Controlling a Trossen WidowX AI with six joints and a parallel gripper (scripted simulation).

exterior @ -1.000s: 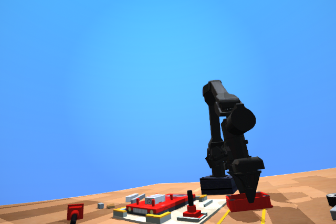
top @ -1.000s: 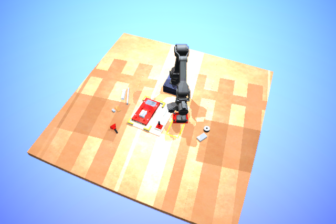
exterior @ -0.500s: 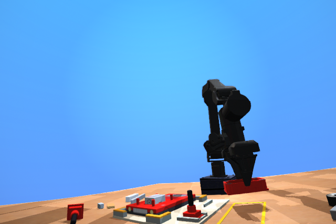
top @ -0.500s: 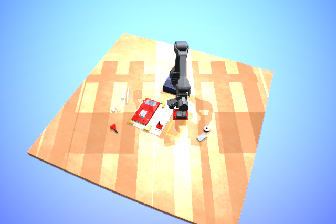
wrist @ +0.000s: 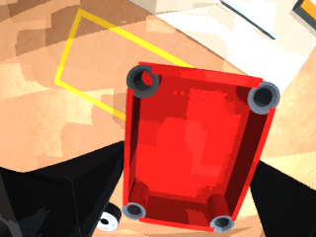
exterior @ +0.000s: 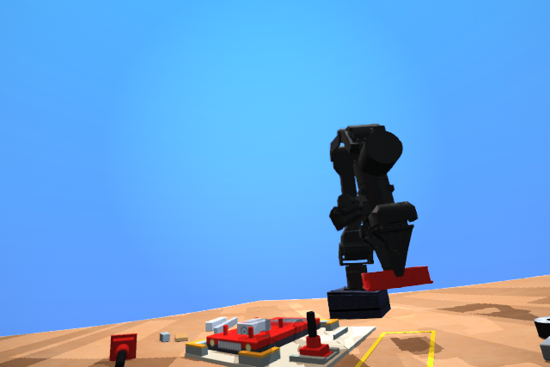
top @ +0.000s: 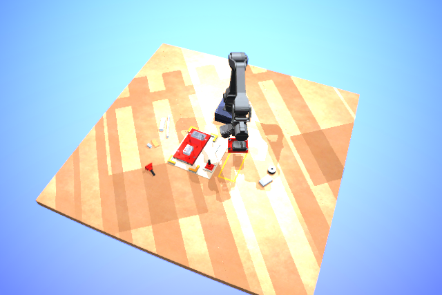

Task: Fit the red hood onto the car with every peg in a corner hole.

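The red hood lies 1 cm below my gripper tip. Also, from my gripper tip: grey engine block (23 cm to the right, 7 cm below, 6 cm ahead); then jig (20 cm to the right, 8 cm below, 4 cm ahead); then black wheel (18 cm to the left, 8 cm below, 3 cm ahead).
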